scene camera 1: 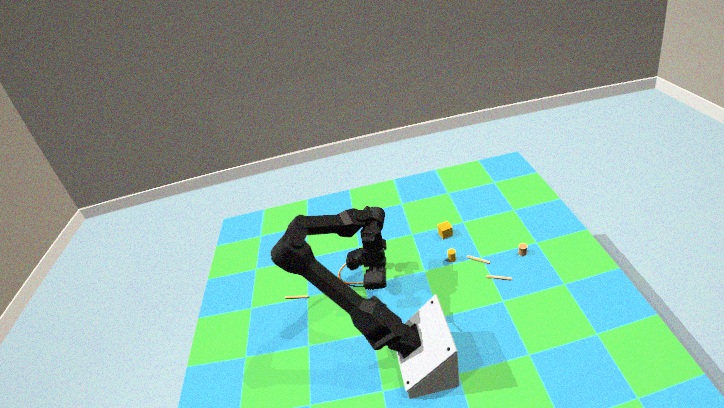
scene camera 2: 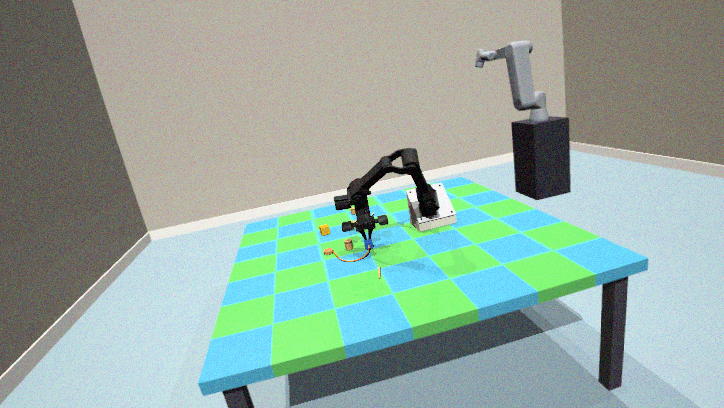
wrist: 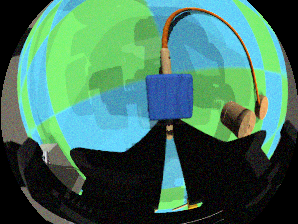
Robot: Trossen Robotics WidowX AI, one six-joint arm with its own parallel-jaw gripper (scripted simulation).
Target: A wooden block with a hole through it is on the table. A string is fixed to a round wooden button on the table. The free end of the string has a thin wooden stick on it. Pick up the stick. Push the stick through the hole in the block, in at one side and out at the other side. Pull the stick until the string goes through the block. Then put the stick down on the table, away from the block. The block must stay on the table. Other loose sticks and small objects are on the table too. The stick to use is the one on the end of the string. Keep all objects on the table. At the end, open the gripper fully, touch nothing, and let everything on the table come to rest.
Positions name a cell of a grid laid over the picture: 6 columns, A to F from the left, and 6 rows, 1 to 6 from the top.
Scene:
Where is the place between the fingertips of the gripper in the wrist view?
At D4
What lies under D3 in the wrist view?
A blue block.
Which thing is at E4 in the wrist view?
A brown cylinder.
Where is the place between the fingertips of the gripper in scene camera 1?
D5

